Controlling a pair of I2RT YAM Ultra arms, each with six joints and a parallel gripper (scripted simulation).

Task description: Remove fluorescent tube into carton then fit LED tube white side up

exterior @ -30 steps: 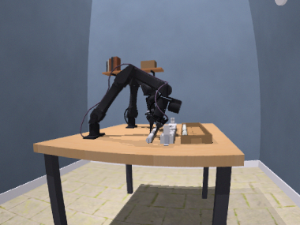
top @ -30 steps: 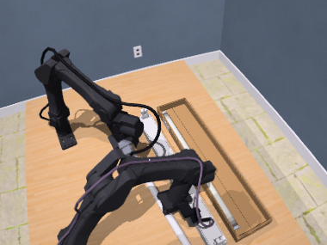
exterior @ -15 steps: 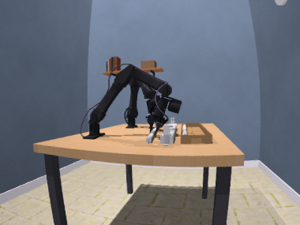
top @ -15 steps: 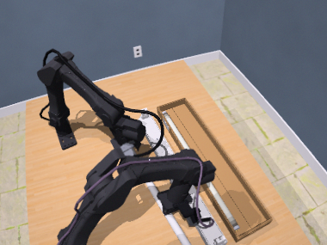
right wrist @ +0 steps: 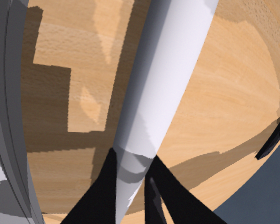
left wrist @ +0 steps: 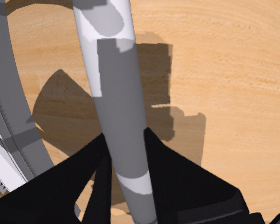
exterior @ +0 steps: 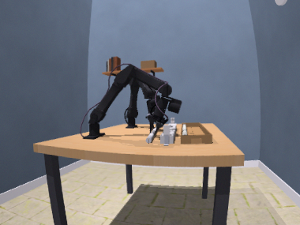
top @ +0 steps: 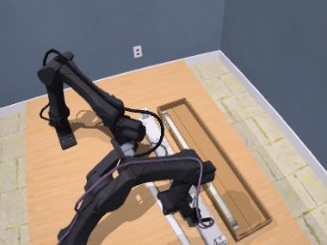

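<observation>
Right now the lampholder is 12 cm ahead of my right hand, 17 cm to the right of it and 5 cm above it. The rest, counted from my right hand: light fixture (7 cm ahead, 14 cm to the left, 3 cm above); then LED tube (3 cm behind, 12 cm to the left, 1 cm below); then old fluorescent tube (16 cm ahead, 16 cm to the left).
</observation>
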